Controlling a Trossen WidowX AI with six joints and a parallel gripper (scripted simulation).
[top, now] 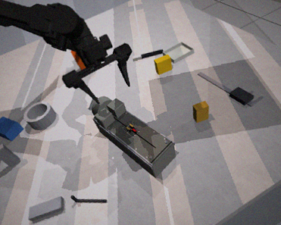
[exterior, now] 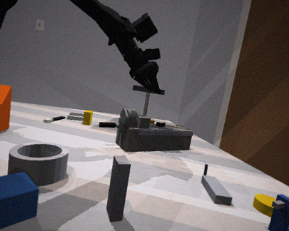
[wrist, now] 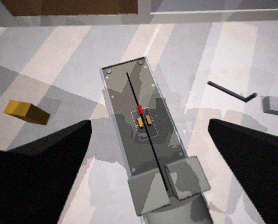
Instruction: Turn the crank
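My gripper tip is 140 mm past the dark crank handle, 50 mm to the left of it and 130 mm above it. Also, from my gripper tip: black hex key: 140 mm ahead, 190 mm to the right, 180 mm below; yellow disc: 210 mm ahead, 330 mm to the right, 180 mm below; red pointer: 50 mm ahead, 10 mm to the left, 110 mm below.
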